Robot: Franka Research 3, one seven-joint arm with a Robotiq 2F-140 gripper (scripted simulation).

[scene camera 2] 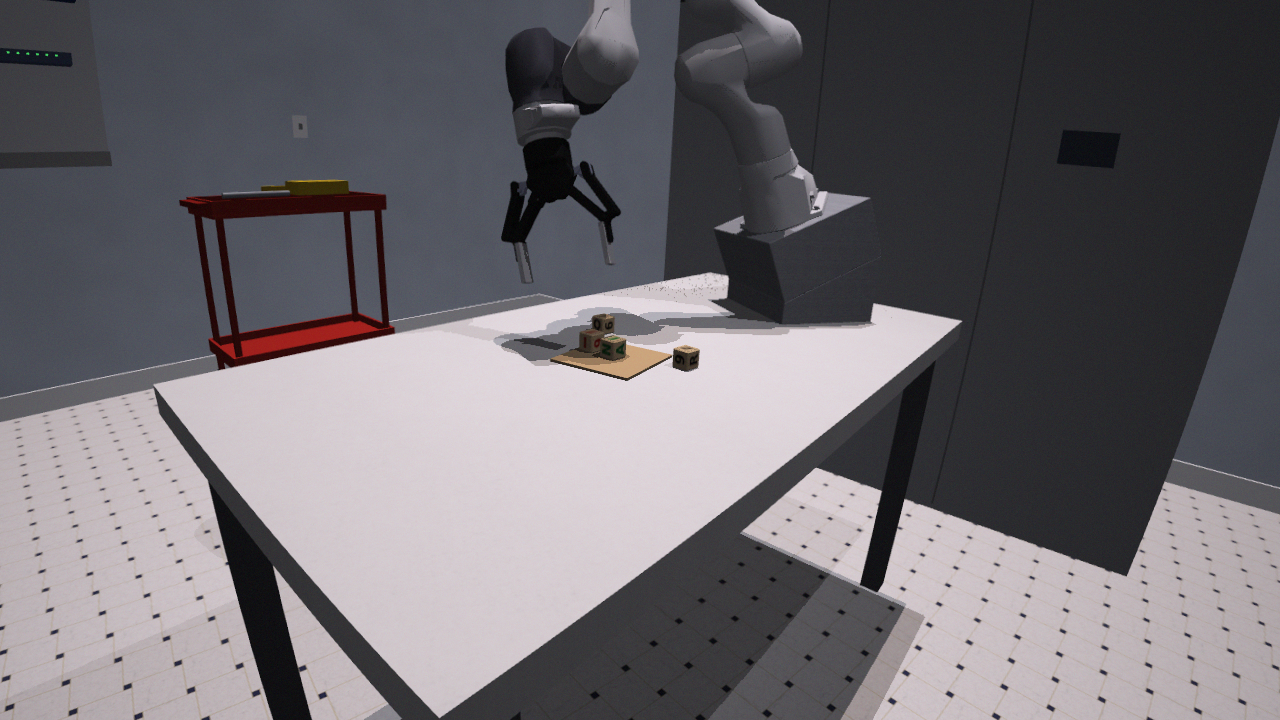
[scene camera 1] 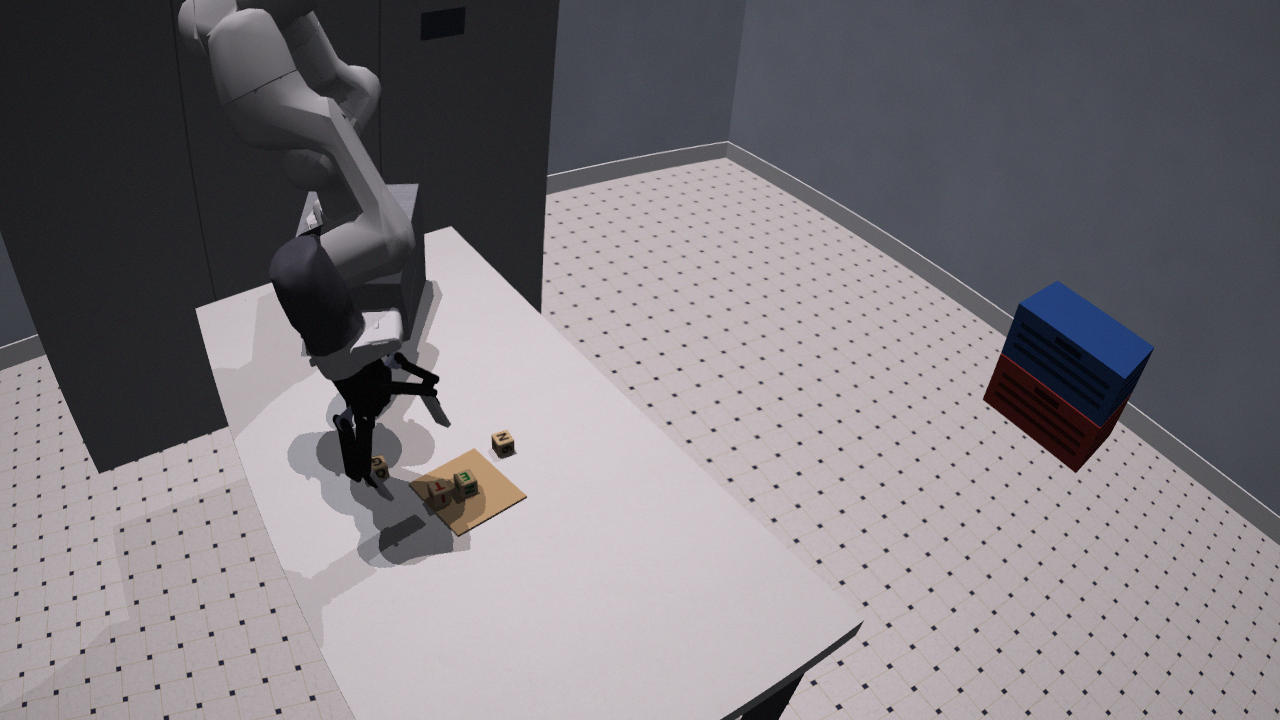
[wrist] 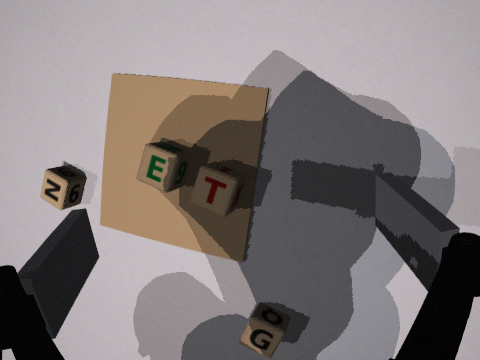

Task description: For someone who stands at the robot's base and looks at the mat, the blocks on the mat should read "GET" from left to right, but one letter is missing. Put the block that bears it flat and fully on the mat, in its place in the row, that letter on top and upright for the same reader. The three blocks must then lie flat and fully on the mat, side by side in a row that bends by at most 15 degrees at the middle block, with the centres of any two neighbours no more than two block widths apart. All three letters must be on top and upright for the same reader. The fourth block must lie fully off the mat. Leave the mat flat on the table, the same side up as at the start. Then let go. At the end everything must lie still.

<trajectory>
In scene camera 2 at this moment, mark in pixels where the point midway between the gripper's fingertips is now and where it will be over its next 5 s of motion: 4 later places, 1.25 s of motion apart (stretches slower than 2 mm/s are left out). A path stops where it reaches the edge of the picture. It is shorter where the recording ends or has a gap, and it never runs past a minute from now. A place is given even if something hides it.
My gripper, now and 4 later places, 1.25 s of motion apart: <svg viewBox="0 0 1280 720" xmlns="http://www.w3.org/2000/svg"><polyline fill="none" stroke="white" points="567,273 562,262 561,256 561,253 564,251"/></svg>
</trajectory>
